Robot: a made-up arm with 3 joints. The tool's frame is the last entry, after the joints.
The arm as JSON. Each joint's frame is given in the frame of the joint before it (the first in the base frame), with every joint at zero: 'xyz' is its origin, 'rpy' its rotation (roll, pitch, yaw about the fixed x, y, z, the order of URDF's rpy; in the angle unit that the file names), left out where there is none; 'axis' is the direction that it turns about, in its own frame. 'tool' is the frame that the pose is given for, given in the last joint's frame.
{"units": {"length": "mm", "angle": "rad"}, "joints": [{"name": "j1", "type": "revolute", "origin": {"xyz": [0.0, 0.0, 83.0]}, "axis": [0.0, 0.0, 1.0]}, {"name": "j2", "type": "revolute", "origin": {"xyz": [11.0, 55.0, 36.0]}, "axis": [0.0, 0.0, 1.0]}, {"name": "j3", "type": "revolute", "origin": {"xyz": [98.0, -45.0, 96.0]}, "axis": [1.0, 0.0, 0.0]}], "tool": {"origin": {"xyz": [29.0, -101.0, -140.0]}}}
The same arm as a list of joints. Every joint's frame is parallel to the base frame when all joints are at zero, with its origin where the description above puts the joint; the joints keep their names.
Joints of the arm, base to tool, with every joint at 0 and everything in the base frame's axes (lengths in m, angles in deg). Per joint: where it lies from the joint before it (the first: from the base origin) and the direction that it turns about. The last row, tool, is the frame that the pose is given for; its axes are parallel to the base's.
j1: axis +z xyz 0.0000 0.0000 0.0830
j2: axis +z xyz 0.0110 0.0550 0.0360
j3: axis +x xyz 0.0980 -0.0450 0.0960
tool: xyz 0.0290 -0.1010 -0.1400

